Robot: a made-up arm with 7 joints. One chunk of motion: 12 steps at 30 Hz.
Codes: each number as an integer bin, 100 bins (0 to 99) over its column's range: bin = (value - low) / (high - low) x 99, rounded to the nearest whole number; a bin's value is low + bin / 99 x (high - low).
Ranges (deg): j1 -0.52..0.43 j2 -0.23..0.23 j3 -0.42..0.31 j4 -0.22..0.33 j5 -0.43..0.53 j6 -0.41..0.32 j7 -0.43..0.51
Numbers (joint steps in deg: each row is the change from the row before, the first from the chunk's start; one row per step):
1: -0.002 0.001 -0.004 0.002 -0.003 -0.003 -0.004
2: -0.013 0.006 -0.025 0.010 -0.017 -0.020 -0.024
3: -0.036 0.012 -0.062 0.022 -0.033 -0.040 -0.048
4: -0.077 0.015 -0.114 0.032 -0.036 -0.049 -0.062
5: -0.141 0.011 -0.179 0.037 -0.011 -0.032 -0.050
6: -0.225 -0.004 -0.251 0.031 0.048 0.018 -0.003
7: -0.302 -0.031 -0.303 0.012 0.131 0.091 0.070
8: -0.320 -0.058 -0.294 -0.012 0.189 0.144 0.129
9: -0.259 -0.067 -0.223 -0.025 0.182 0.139 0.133
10: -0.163 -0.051 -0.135 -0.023 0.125 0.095 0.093
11: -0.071 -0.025 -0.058 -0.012 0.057 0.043 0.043
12: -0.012 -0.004 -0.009 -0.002 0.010 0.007 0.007
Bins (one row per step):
1: 54 50 56 40 44 55 45
2: 53 51 54 41 43 53 43
3: 50 52 49 44 41 50 40
4: 46 53 41 45 41 49 39
5: 39 52 33 46 43 51 40
6: 31 49 23 45 49 58 45
7: 23 43 16 42 58 68 53
8: 21 37 17 37 64 75 59
9: 27 35 27 35 63 74 59
10: 37 39 39 35 57 68 55
11: 47 44 49 37 50 61 50
12: 53 49 56 39 45 57 46

